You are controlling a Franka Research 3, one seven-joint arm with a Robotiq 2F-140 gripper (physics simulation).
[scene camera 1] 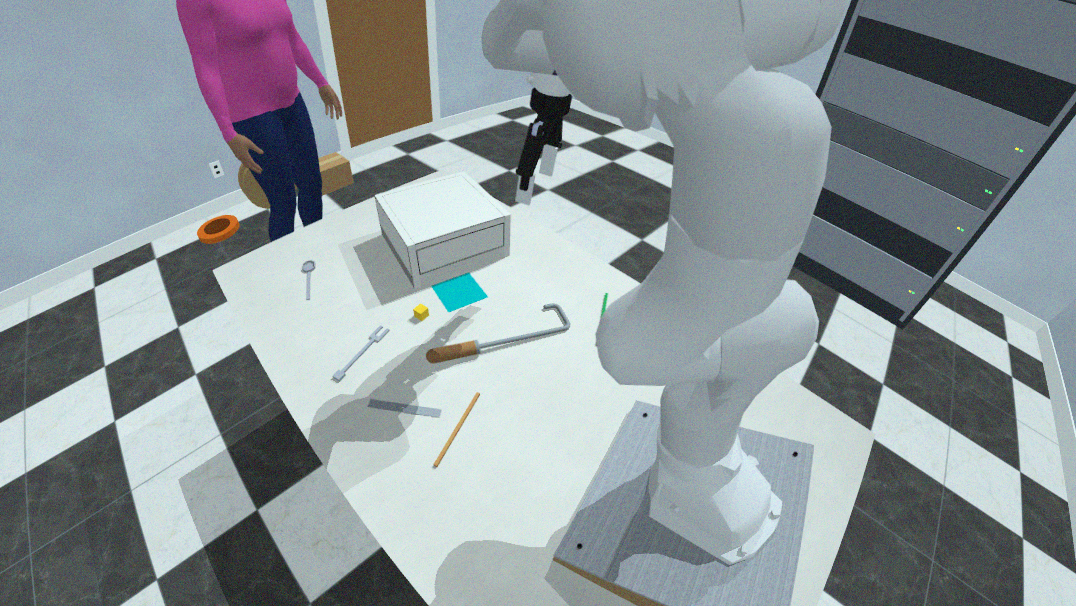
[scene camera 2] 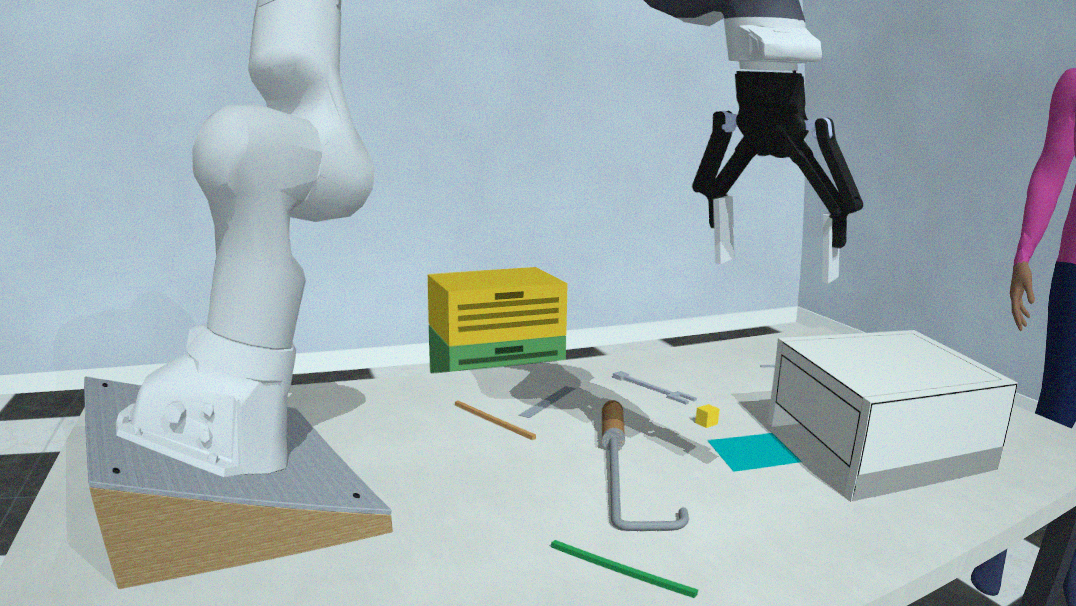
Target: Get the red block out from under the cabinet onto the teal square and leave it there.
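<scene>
The red block does not show in either view; the space under the cabinet is hidden. The white cabinet (scene camera 1: pixel 444 207) (scene camera 2: pixel 933 365) stands at the far end of the table. The teal square (scene camera 1: pixel 460 292) (scene camera 2: pixel 752 452) lies flat beside its panelled front, with no block on it. A hook tool with a wooden handle (scene camera 1: pixel 451 351) (scene camera 2: pixel 612 421) and a bent grey rod (scene camera 1: pixel 519 338) (scene camera 2: pixel 614 481) lies on the table on the robot's side of the square. My gripper (scene camera 1: pixel 536 180) (scene camera 2: pixel 777 269) is open and empty, fingers pointing down, high above the table and apart from the cabinet and the tool.
A small yellow cube (scene camera 1: pixel 420 312) (scene camera 2: pixel 707 415) sits near the teal square. A grey fork-ended tool (scene camera 1: pixel 361 353) (scene camera 2: pixel 653 386), a flat grey strip (scene camera 1: pixel 404 408) (scene camera 2: pixel 545 401), a wooden stick (scene camera 1: pixel 456 429) (scene camera 2: pixel 494 420) and a green stick (scene camera 1: pixel 603 304) (scene camera 2: pixel 623 568) lie around the hook tool. A spoon (scene camera 1: pixel 307 278) lies beyond.
</scene>
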